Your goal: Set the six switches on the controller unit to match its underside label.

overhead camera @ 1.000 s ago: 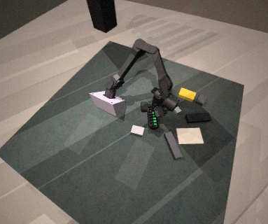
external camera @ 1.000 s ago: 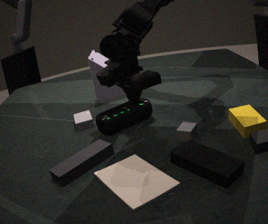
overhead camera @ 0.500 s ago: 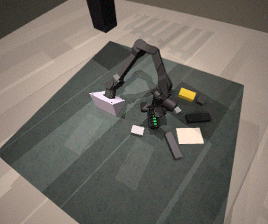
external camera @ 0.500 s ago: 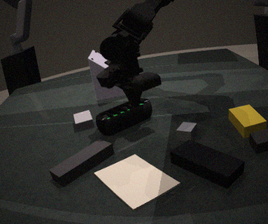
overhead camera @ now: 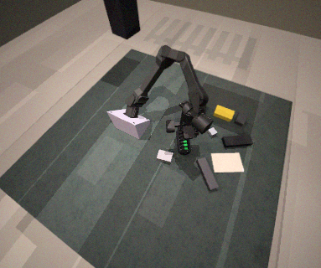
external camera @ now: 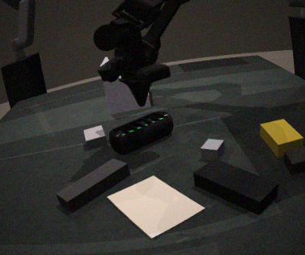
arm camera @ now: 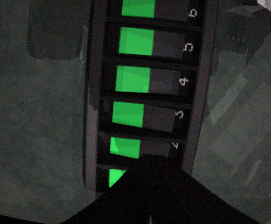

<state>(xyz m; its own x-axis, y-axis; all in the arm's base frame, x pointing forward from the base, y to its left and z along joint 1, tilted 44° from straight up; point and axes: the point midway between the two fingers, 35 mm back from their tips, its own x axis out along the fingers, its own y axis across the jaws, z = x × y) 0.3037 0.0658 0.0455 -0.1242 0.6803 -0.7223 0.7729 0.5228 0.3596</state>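
Right now the grey cube is 14 cm to the left of my gripper tip, 12 cm ahead of it and 7 cm below it. Also, from my gripper tip: cream plate: 26 cm ahead, 8 cm below, 3 cm to the left; then yellow block: 31 cm to the left, 11 cm ahead, 7 cm below.
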